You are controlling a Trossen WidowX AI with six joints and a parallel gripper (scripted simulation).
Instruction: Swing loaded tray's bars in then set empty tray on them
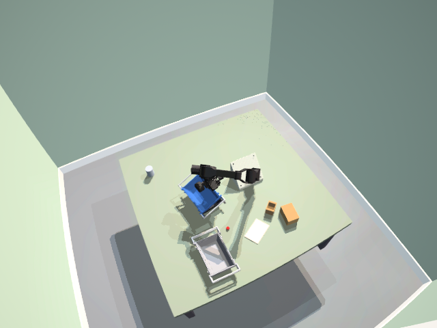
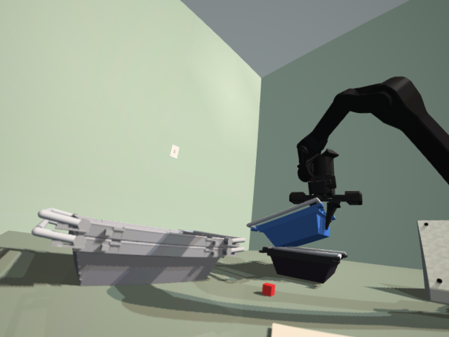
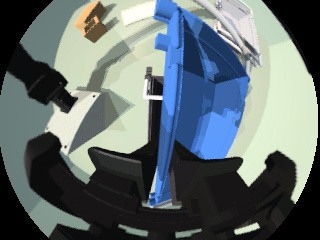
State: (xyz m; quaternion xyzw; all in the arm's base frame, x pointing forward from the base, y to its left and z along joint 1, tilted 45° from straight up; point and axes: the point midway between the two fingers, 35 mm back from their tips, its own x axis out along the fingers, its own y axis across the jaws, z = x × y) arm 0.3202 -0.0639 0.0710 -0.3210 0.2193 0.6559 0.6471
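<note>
Right now the blue tray is 70 mm ahead of my gripper tip, 10 mm to the left of it and 10 mm above it. From my gripper tip the other things lie so: sheet: 370 mm to the left, 150 mm behind, 120 mm below.
</note>
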